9 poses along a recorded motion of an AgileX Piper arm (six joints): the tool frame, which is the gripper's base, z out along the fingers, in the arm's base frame.
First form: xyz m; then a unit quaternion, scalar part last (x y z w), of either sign.
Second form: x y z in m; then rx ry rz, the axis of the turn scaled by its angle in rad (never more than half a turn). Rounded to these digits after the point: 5 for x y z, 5 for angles.
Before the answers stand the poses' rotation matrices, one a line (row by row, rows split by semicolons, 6 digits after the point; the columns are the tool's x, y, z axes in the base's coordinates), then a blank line. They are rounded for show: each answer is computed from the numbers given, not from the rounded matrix.
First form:
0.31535, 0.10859, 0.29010, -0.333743, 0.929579, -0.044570, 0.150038
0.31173, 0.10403, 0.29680, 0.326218, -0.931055, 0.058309, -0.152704
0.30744, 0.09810, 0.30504, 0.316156, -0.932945, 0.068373, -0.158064
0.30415, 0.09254, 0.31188, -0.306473, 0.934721, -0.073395, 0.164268
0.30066, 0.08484, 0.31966, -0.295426, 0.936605, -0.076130, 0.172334
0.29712, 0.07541, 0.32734, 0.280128, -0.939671, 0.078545, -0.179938
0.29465, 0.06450, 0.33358, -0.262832, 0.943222, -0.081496, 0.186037
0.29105, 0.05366, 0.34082, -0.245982, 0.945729, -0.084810, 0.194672
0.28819, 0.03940, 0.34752, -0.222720, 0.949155, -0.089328, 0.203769
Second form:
-0.732208 -0.607107 0.308694; -0.633856 0.773258 0.017286; -0.249195 -0.183011 -0.951004
-0.740527 -0.589646 0.322395; -0.625262 0.780364 -0.008948; -0.246309 -0.208207 -0.946563
-0.750122 -0.568298 0.338163; -0.611527 0.790741 -0.027631; -0.251697 -0.227522 -0.940682
-0.758181 -0.548821 0.352077; -0.597046 0.801375 -0.036520; -0.262102 -0.237895 -0.935258
-0.766049 -0.527155 0.367799; -0.579634 0.813855 -0.040784; -0.277836 -0.244431 -0.929010
-0.778301 -0.498190 0.382170; -0.554723 0.830718 -0.046802; -0.294160 -0.248424 -0.922906
-0.792619 -0.465495 0.393788; -0.526141 0.848555 -0.055945; -0.308109 -0.251531 -0.917497
-0.803191 -0.432244 0.409937; -0.498285 0.864600 -0.064643; -0.326490 -0.256186 -0.909820
-0.817748 -0.386387 0.426607; -0.459196 0.884833 -0.078805; -0.347026 -0.260339 -0.900997

0.31535, 0.10859, 0.29010, -0.95881, 2.67059, -0.12805
0.31173, 0.10403, 0.29680, -0.93580, 2.67085, -0.16727
0.30744, 0.09810, 0.30504, -0.90423, 2.66830, -0.19555
0.30415, 0.09254, 0.31188, -0.87353, 2.66422, -0.20920
0.30066, 0.08484, 0.31966, -0.83832, 2.65776, -0.21603
0.29712, 0.07541, 0.32734, -0.79161, 2.65539, -0.22196
0.29465, 0.06450, 0.33358, -0.74027, 2.65659, -0.22953
0.29105, 0.05366, 0.34082, -0.68958, 2.65124, -0.23775
0.28819, 0.03940, 0.34752, -0.62132, 2.64787, -0.24920

